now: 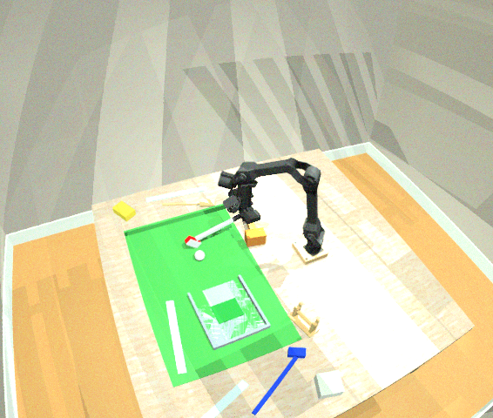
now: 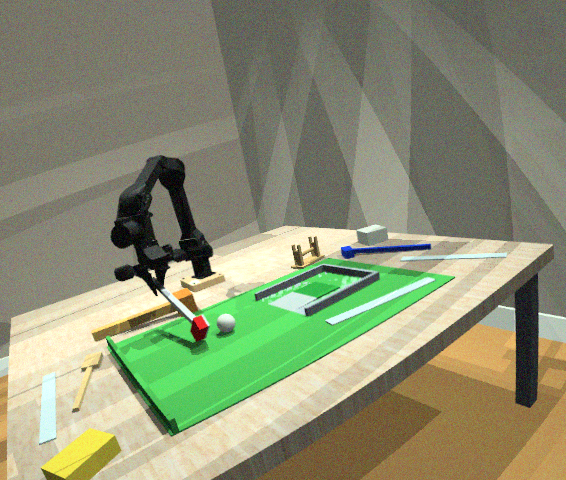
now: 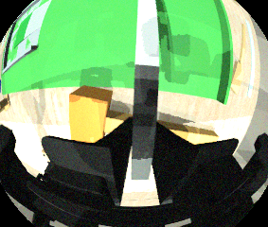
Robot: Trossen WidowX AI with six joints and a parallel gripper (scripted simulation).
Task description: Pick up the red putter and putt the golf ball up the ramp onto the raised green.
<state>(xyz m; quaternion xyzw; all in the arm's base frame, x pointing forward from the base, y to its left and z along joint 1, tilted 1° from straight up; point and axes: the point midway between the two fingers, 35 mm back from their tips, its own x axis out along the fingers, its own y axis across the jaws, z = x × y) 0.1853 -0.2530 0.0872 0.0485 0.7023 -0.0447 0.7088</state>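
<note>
The red putter is 12 cm ahead of my gripper tip and 1 cm to the right of it. The rest, counted from my gripper tip: white golf ball 23 cm ahead, 4 cm to the left, 5 cm below; green mat 28 cm ahead, 15 cm to the left, 8 cm below; wooden stand 6 cm ahead, 50 cm to the left, 4 cm below.
</note>
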